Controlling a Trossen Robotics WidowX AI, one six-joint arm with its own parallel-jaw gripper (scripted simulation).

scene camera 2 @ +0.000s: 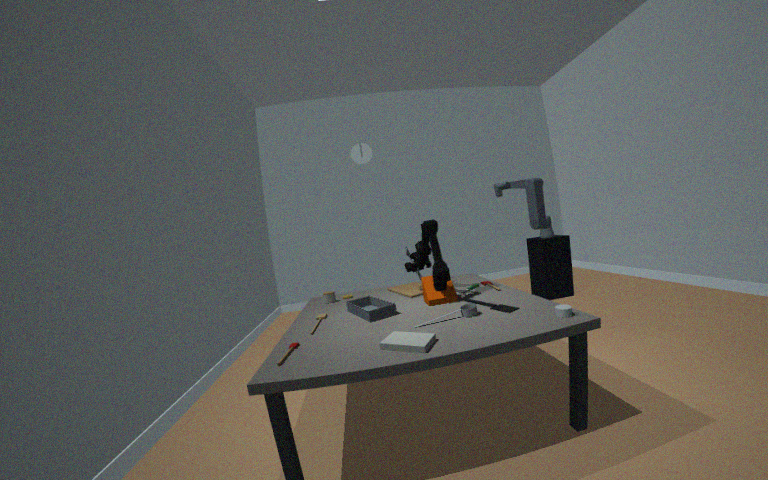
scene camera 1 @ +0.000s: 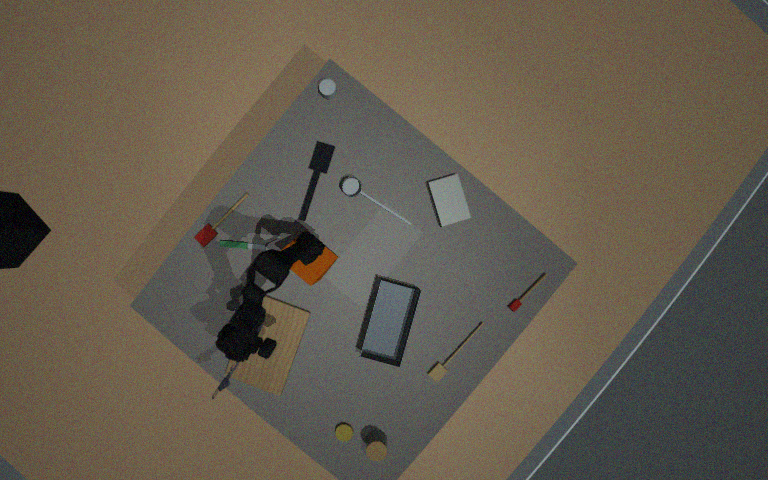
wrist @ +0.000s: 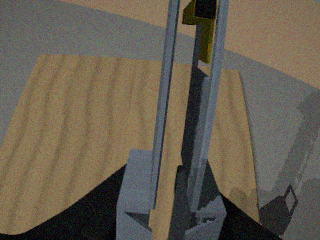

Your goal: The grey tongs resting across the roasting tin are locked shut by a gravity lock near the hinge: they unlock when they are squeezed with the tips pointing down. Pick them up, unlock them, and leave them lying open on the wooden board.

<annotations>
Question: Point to a black spatula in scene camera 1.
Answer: At 322, 154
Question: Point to a roasting tin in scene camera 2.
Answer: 371, 309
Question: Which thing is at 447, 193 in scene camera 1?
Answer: A white block.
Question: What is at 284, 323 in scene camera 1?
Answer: A wooden board.
</annotations>
